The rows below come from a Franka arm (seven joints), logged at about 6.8 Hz.
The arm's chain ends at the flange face. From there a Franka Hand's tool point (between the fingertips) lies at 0.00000 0.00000 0.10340 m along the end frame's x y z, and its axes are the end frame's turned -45 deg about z.
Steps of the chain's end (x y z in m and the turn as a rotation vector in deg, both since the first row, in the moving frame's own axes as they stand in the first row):
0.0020 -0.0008 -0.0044 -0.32 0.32 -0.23
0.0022 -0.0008 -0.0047 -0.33 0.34 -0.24
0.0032 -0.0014 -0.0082 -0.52 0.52 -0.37
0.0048 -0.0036 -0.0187 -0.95 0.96 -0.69
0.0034 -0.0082 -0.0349 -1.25 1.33 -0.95
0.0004 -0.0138 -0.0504 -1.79 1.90 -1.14
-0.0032 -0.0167 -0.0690 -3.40 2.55 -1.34
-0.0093 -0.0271 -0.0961 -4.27 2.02 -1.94
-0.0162 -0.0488 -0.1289 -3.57 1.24 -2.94
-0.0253 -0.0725 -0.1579 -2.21 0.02 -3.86
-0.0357 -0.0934 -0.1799 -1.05 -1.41 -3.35
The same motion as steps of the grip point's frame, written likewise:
0.0020 0.0017 -0.0044 -0.45 0.00 -0.23
0.0021 0.0018 -0.0047 -0.47 0.01 -0.24
0.0033 0.0026 -0.0082 -0.74 0.00 -0.37
0.0060 0.0033 -0.0187 -1.35 0.01 -0.69
0.0083 -0.0001 -0.0350 -1.82 0.06 -0.95
0.0102 -0.0048 -0.0505 -2.61 0.08 -1.14
0.0086 -0.0065 -0.0693 -4.21 -0.60 -1.34
0.0099 -0.0177 -0.0965 -4.45 -1.59 -1.94
0.0202 -0.0398 -0.1291 -3.40 -1.65 -2.94
0.0307 -0.0662 -0.1580 -1.58 -1.55 -3.86
0.0376 -0.0917 -0.1799 0.25 -1.74 -3.35

